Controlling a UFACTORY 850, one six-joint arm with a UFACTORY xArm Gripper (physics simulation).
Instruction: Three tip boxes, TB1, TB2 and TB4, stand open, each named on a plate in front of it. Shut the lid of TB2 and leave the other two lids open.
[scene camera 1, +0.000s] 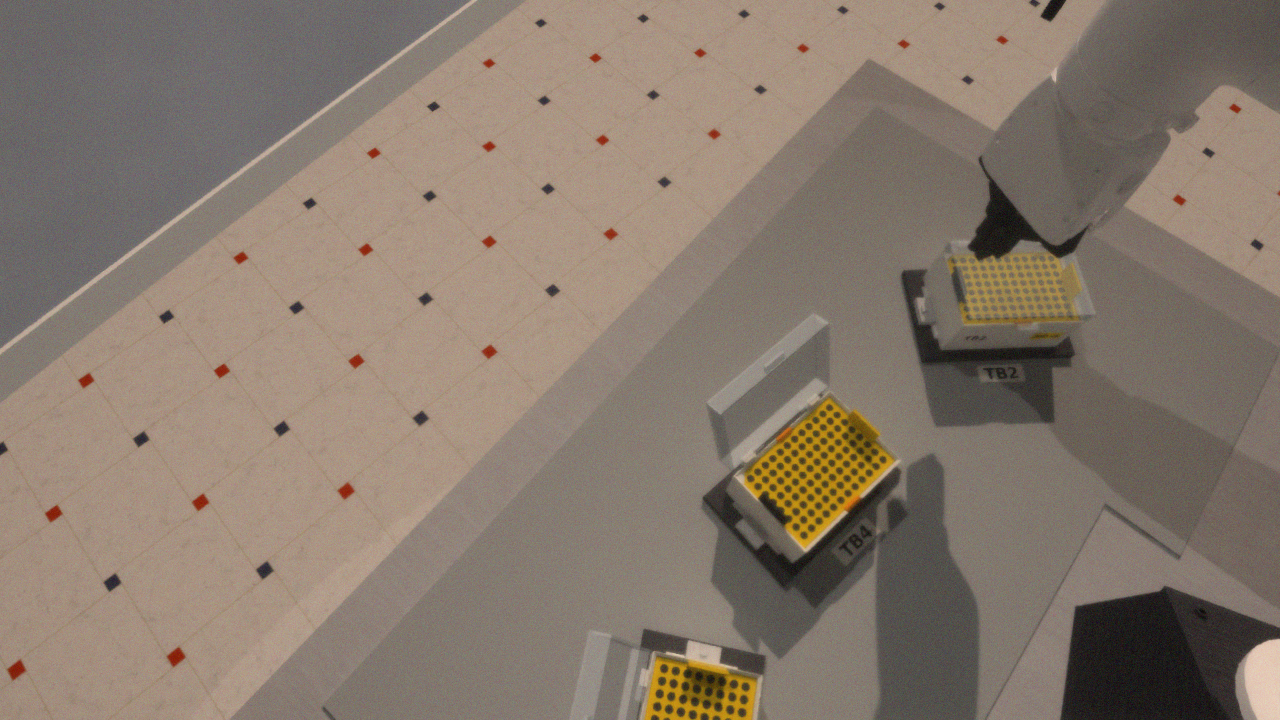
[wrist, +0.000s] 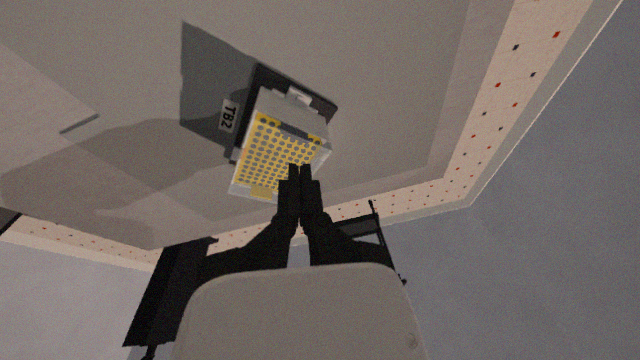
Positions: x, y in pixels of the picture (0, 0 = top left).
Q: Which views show my gripper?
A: Scene camera 1 and the wrist view: all of them.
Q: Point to my gripper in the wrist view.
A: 298, 175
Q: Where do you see a grey table mat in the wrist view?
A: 158, 82
